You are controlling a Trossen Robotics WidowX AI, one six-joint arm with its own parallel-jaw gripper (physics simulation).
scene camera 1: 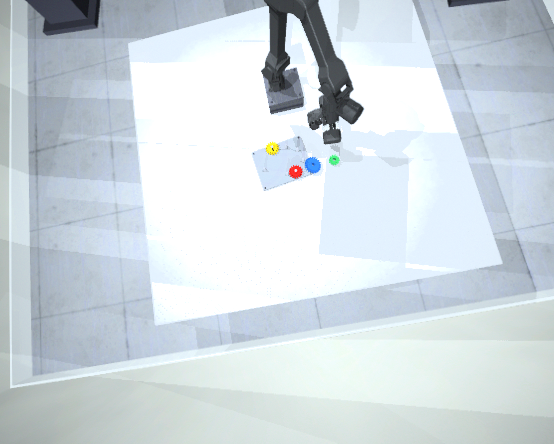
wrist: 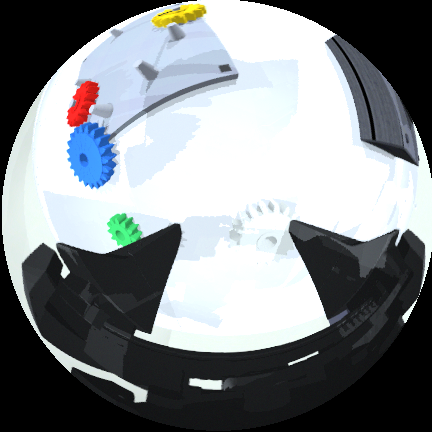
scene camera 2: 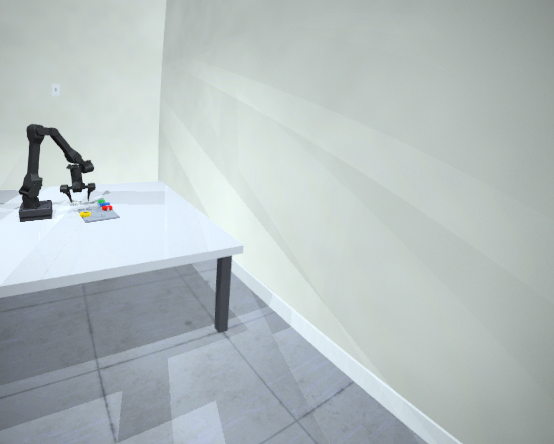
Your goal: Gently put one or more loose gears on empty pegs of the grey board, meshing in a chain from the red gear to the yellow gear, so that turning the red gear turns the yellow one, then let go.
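Where they show: gripper, between the fingertips: point(scene camera 1: 328, 132) point(wrist: 236, 227) point(scene camera 2: 80, 201); arm's base, origin of its link: point(scene camera 1: 276, 83) point(scene camera 2: 31, 207).
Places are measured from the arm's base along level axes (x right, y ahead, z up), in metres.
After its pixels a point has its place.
Observation:
The grey board point(scene camera 1: 275, 177) @[z -0.048, x 0.025, y 0.375 m] point(scene camera 2: 100, 218) @[z -0.048, x 0.088, y 0.331 m] point(wrist: 115, 55) bears the red gear point(scene camera 1: 295, 171) @[z -0.027, x -0.056, y 0.364 m] point(scene camera 2: 107, 208) point(wrist: 83, 104) @[z -0.034, x -0.070, y 0.341 m] and yellow gear point(scene camera 1: 272, 148) @[z -0.029, x 0.030, y 0.261 m] point(scene camera 2: 85, 214) @[z -0.035, x 0.053, y 0.258 m] point(wrist: 179, 16). Several bare pegs show, one point(wrist: 147, 70) near its middle. The blue gear point(scene camera 1: 313, 165) @[z -0.050, x -0.129, y 0.336 m] point(scene camera 2: 104, 204) @[z -0.033, x -0.101, y 0.344 m] point(wrist: 91, 155) @[z -0.034, x -0.128, y 0.324 m] is at the board's edge by the red gear; its exact support is unclear. The green gear point(scene camera 1: 334, 160) @[z -0.038, x -0.210, y 0.331 m] point(scene camera 2: 101, 201) @[z -0.043, x -0.198, y 0.323 m] point(wrist: 124, 230) @[z -0.039, x -0.204, y 0.311 m] lies off the board, partly behind a finger in the wrist view. A white gear point(wrist: 260, 220) @[z -0.041, x -0.190, y 0.187 m] lies on the table, faint against it. My gripper point(scene camera 2: 80, 200) @[z -0.040, x -0.196, y 0.205 m] point(wrist: 236, 227) @[z -0.040, x -0.196, y 0.205 m] is open and empty, its fingertips spread about the white gear in the wrist view.
The arm's dark base point(scene camera 1: 285, 100) @[z 0.001, x -0.032, y 0.079 m] point(scene camera 2: 36, 211) @[z -0.010, x 0.044, y 0.032 m] point(wrist: 375, 100) stands on the white table point(scene camera 1: 215, 225) @[z -0.056, x 0.277, y 0.555 m] point(scene camera 2: 165, 235) @[z -0.056, x 0.344, y 0.620 m], near the board's yellow-gear side. The forearm reaches over the table beside the base. A wall point(scene camera 2: 350, 150) rises beyond the table.

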